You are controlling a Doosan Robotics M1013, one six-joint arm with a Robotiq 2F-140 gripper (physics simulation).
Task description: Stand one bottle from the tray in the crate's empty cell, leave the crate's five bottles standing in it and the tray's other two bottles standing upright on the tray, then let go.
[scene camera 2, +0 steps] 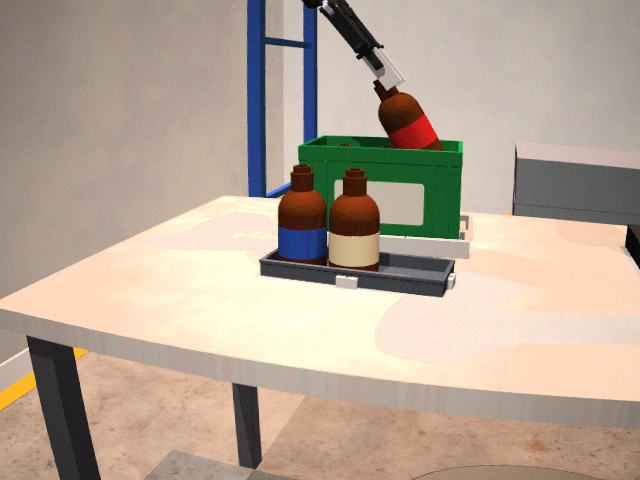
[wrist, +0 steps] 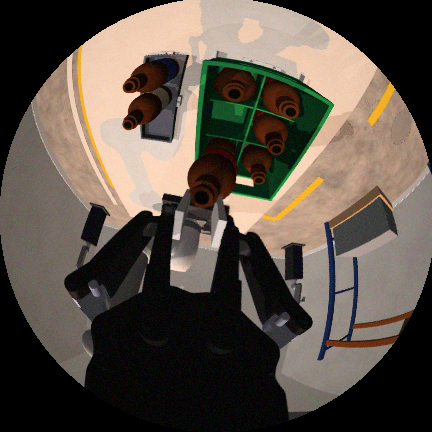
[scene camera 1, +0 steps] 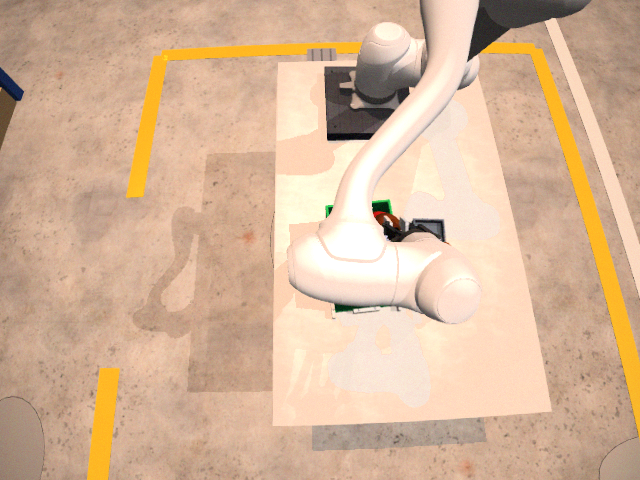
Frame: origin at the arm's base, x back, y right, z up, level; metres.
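Seen in the pictures: gripper, fingertip midpoint: (scene camera 2: 396, 85) (wrist: 201, 202) (scene camera 1: 392, 221); arm's base, link origin: (wrist: 187, 221) (scene camera 1: 373, 92).
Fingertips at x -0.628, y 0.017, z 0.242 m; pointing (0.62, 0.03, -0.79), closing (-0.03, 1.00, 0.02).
Pixels of each thing's top centre, then the offset from my fingertips to it. "spot": a spot on its surface instead. Level surfaces: height alone.
- green crate, top centre: (wrist: 251, 148) (scene camera 2: 386, 142) (scene camera 1: 365, 247) dy +0.059, dx -0.031, dz -0.105 m
- middle left cell, surface spot: (wrist: 227, 112) spot: dy +0.016, dx -0.007, dz -0.272 m
- blue-labelled bottle, top centre: (scene camera 2: 301, 165) (wrist: 128, 86) dy -0.163, dx -0.106, dz -0.120 m
- cream-labelled bottle, top centre: (scene camera 2: 354, 169) (wrist: 127, 124) dy -0.170, dx -0.023, dz -0.120 m
- grey tray, top centre: (scene camera 2: 358, 259) (wrist: 156, 100) dy -0.166, dx -0.017, dz -0.255 m
- table, surface height: dz -0.280 m
My gripper (scene camera 2: 387, 77) (wrist: 201, 202) is shut on the neck of the red-labelled brown bottle (scene camera 2: 408, 118) (wrist: 212, 172). The bottle leans, neck up toward the gripper, its base reaching behind the rim of the green crate (scene camera 1: 382, 202) (scene camera 2: 361, 156) (wrist: 200, 120). In the wrist view it overlaps the crate's near left cell, hiding what stands there. The middle left cell (wrist: 227, 112) shows empty; several brown bottles (wrist: 235, 84) (wrist: 281, 97) stand in other cells. A blue-labelled bottle (scene camera 2: 302, 241) (wrist: 150, 75) and a cream-labelled bottle (scene camera 2: 354, 250) (wrist: 147, 107) stand upright on the grey tray (scene camera 2: 403, 282) (wrist: 157, 127).
The white arm (scene camera 1: 356, 268) hides much of the crate in the first scene view. The dark robot base plate (scene camera 1: 346, 121) lies at the table's far end. A blue frame (scene camera 2: 255, 98) and a grey box (scene camera 2: 573, 180) stand beyond the table (scene camera 2: 206, 320).
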